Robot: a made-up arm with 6 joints. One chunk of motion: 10 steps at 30 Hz.
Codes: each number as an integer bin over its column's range. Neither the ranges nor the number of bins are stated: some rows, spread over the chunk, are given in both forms.
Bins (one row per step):
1: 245 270 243 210 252 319
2: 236 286 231 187 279 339
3: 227 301 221 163 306 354
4: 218 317 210 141 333 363
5: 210 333 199 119 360 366
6: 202 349 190 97 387 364
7: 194 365 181 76 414 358
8: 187 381 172 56 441 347
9: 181 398 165 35 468 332
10: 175 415 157 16 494 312
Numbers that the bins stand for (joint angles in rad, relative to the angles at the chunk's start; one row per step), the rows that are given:
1: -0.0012 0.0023 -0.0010 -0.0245 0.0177 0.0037
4: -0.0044 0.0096 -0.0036 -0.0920 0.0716 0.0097
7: -0.0072 0.0171 -0.0058 -0.1556 0.1255 0.0090
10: -0.0095 0.0250 -0.0077 -0.2143 0.1787 0.0027
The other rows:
2: -0.0023 0.0048 -0.0019 -0.0470 0.0356 0.0064
3: -0.0033 0.0071 -0.0027 -0.0705 0.0536 0.0085
5: -0.0053 0.0121 -0.0044 -0.1136 0.0895 0.0101
6: -0.0063 0.0146 -0.0051 -0.1351 0.1075 0.0099
8: -0.0080 0.0196 -0.0065 -0.1752 0.1434 0.0075
9: -0.0087 0.0223 -0.0071 -0.1958 0.1614 0.0055

